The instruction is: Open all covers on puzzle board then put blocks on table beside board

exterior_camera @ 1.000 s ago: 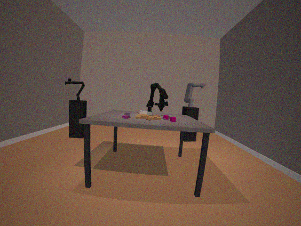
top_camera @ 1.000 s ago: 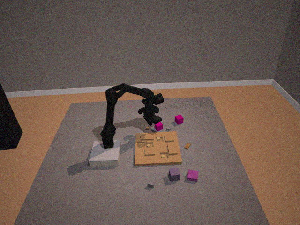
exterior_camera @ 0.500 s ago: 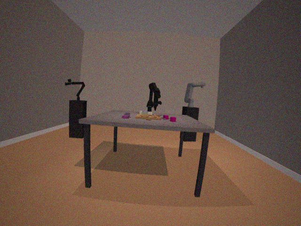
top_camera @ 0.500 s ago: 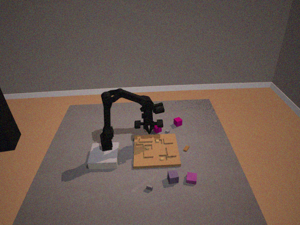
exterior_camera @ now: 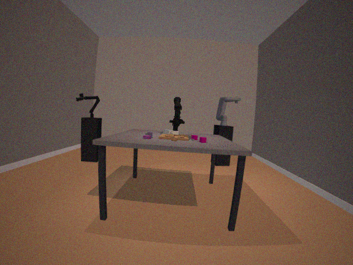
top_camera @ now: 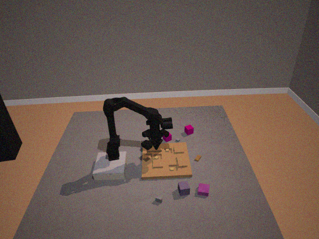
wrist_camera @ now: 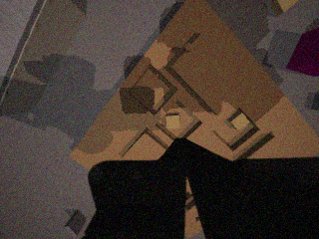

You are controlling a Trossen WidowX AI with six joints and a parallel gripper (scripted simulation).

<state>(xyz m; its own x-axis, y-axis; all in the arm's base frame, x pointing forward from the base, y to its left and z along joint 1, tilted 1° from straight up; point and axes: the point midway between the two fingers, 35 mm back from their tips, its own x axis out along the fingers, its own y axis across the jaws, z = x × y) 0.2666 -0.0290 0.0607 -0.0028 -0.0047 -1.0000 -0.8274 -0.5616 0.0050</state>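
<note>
My gripper tip is now 60 mm short of the tan puzzle board, 10 mm to the left of it and 60 mm above it. Also, from my gripper tip: small tan piece: 260 mm ahead, 60 mm to the right, 80 mm below; small grey piece: 50 mm behind, 320 mm to the right, 70 mm below; purple block: 90 mm ahead, 290 mm to the right, 60 mm below.
</note>
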